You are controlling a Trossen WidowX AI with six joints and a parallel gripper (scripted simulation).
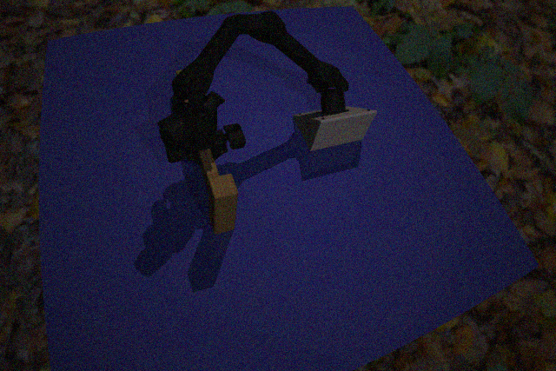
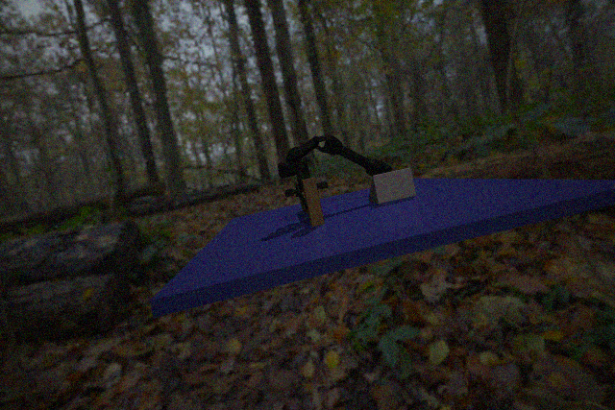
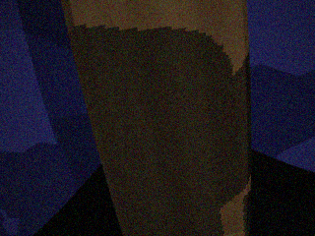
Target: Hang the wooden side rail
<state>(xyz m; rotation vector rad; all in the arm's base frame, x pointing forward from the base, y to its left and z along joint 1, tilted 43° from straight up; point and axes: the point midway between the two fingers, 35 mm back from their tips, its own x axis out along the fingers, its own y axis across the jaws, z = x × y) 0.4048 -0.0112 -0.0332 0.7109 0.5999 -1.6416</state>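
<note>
Right now the wooden headboard post is 20 mm ahead of my gripper tip, 150 mm to the left of it and 40 mm above it.
</note>
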